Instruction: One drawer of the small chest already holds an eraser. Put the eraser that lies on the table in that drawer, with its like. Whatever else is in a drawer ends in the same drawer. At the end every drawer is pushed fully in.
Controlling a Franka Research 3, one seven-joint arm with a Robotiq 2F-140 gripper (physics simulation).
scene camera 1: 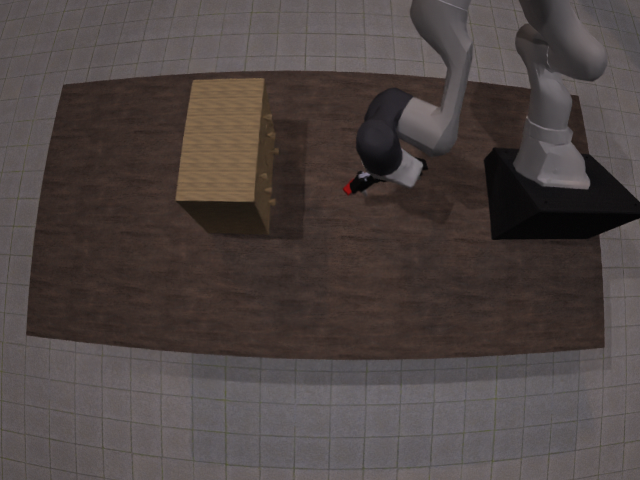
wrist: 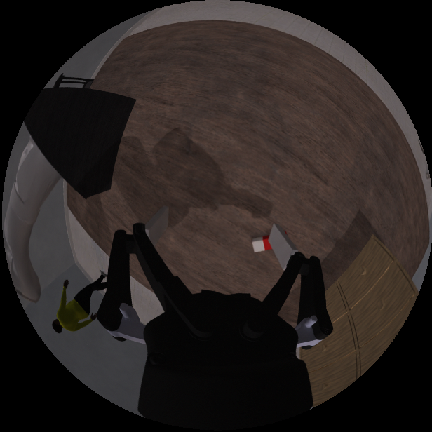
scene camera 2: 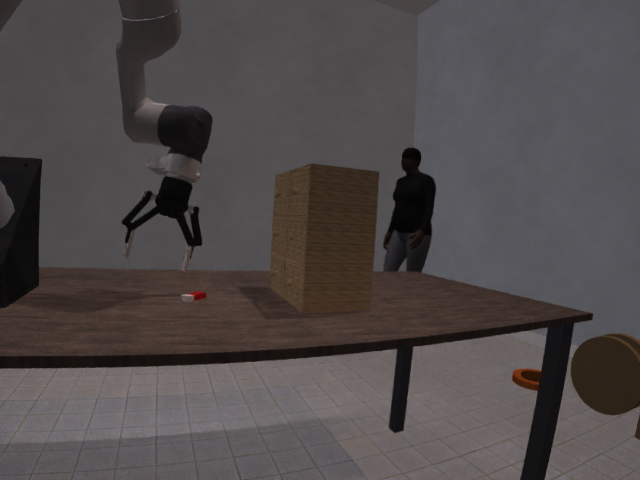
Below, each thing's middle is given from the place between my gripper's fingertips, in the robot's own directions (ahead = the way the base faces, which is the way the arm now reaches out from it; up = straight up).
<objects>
Right now the wooden chest (scene camera 1: pixel 216 183) is 41 cm ahead of my hand, 8 cm above it and 3 cm to the left of it.
</objects>
